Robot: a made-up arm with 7 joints. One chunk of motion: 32 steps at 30 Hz.
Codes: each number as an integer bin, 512 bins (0 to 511) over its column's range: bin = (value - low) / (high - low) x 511, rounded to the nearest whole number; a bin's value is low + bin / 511 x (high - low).
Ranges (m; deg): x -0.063..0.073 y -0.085..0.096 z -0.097..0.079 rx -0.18..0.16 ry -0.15..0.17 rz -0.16..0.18
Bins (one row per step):
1: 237 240 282 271 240 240
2: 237 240 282 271 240 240
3: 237 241 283 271 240 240
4: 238 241 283 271 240 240
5: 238 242 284 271 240 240
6: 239 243 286 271 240 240
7: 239 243 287 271 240 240
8: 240 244 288 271 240 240
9: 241 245 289 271 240 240
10: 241 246 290 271 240 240
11: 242 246 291 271 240 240
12: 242 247 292 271 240 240
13: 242 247 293 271 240 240
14: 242 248 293 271 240 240
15: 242 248 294 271 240 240
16: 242 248 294 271 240 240
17: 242 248 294 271 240 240
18: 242 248 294 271 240 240
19: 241 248 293 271 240 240
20: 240 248 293 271 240 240
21: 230 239 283 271 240 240
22: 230 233 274 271 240 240
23: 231 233 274 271 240 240
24: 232 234 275 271 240 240
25: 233 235 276 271 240 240
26: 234 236 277 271 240 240
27: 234 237 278 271 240 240
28: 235 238 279 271 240 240
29: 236 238 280 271 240 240
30: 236 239 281 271 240 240
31: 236 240 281 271 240 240
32: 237 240 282 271 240 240
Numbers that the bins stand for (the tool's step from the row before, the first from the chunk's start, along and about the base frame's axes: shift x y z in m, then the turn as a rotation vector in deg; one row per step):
1: 0.00008 0.00001 0.00013 0.000 0.000 0.000
2: 0.00008 0.00001 0.00013 0.000 0.000 0.000
3: 0.00008 0.00036 0.00047 0.000 0.000 0.000
4: 0.00034 0.00036 0.00047 0.000 0.000 0.000
5: 0.00034 0.00072 0.00082 0.000 0.000 0.000
6: 0.00061 0.00107 0.00150 0.000 0.000 0.000
7: 0.00061 0.00107 0.00185 0.000 0.000 0.000
8: 0.00087 0.00143 0.00219 0.000 0.000 0.000
9: 0.00114 0.00178 0.00254 0.000 0.000 0.000
10: 0.00114 0.00214 0.00288 0.000 0.000 0.000
11: 0.00141 0.00214 0.00323 0.000 0.000 0.000
12: 0.00141 0.00249 0.00357 0.000 0.000 0.000
13: 0.00141 0.00249 0.00392 0.000 0.000 0.000
14: 0.00141 0.00284 0.00392 0.000 0.000 0.000
15: 0.00141 0.00284 0.00426 0.000 0.000 0.000
16: 0.00141 0.00284 0.00426 0.000 0.000 0.000
17: 0.00141 0.00284 0.00426 0.000 0.000 0.000
18: 0.00141 0.00284 0.00426 0.000 0.000 0.000
19: 0.00114 0.00284 0.00392 0.000 0.000 0.000
20: 0.00087 0.00284 0.00392 0.000 0.000 0.000
21: -0.00179 -0.00034 0.00047 0.000 0.000 0.000
22: -0.00179 -0.00247 -0.00263 0.000 0.000 0.000
23: -0.00152 -0.00247 -0.00263 0.000 0.000 0.000
24: -0.00125 -0.00212 -0.00228 0.000 0.000 0.000
25: -0.00099 -0.00176 -0.00194 0.000 0.000 0.000
26: -0.00072 -0.00141 -0.00159 0.000 0.000 0.000
27: -0.00072 -0.00105 -0.00125 0.000 0.000 0.000
28: -0.00046 -0.00070 -0.00091 0.000 0.000 0.000
29: -0.00019 -0.00070 -0.00056 0.000 0.000 0.000
30: -0.00019 -0.00034 -0.00022 0.000 0.000 0.000
31: -0.00019 0.00001 -0.00022 0.000 0.000 0.000
32: 0.00008 0.00001 0.00013 0.000 0.000 0.000

